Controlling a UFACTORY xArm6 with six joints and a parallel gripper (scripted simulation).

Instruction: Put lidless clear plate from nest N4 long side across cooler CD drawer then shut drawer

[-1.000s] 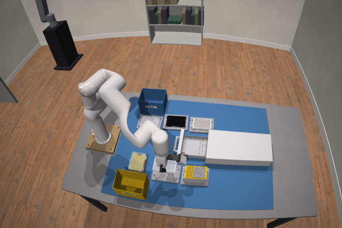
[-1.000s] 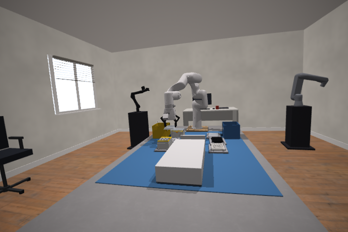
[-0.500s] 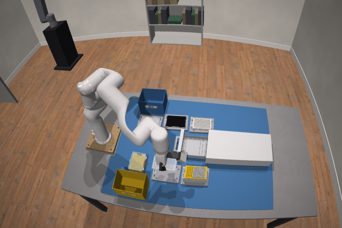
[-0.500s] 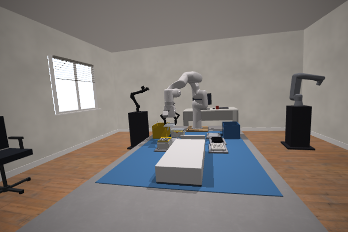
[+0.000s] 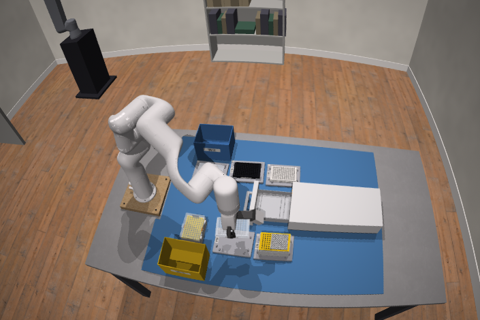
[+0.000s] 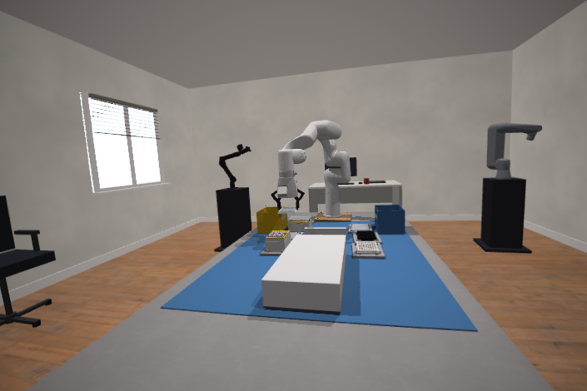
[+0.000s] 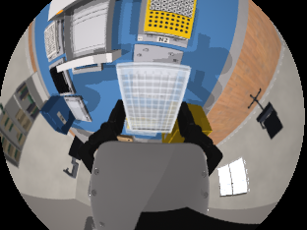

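Right now my hand is 14 cm short of the drawer, 20 cm to the right of it and 14 cm above it. From my hand the other things lie so: yellow tip box 16 cm ahead, 10 cm below; yellow bin 17 cm behind, 16 cm to the right, 12 cm below; clear plate 1 cm below.
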